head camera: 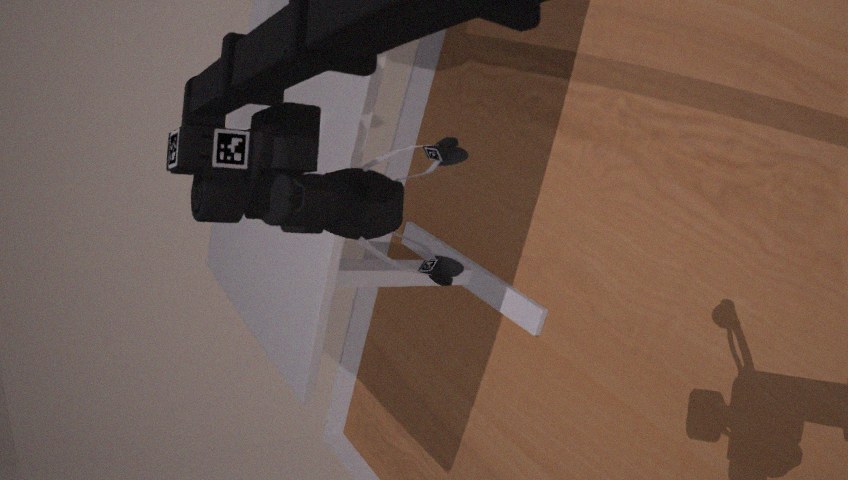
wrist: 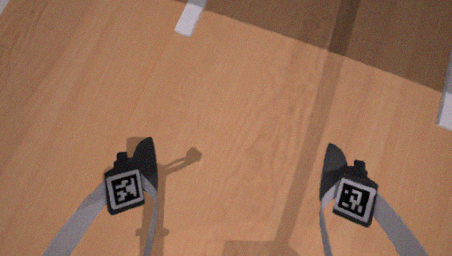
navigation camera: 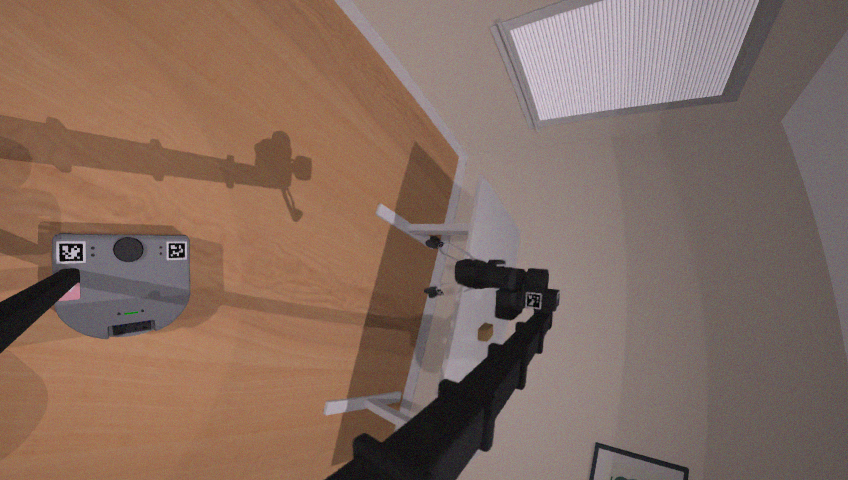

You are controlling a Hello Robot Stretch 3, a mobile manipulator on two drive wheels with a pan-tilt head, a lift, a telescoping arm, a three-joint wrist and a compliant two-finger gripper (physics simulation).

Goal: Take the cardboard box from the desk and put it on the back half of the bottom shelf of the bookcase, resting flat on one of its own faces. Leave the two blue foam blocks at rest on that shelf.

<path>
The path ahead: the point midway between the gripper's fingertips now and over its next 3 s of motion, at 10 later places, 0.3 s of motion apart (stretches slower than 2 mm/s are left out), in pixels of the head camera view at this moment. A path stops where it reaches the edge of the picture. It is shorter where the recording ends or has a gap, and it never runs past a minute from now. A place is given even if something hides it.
The gripper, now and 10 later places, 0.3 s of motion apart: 457,212; 455,208; 447,194; 433,173; 418,152; 408,134; 403,125; 405,123; 412,121; 427,119; 447,114
</path>
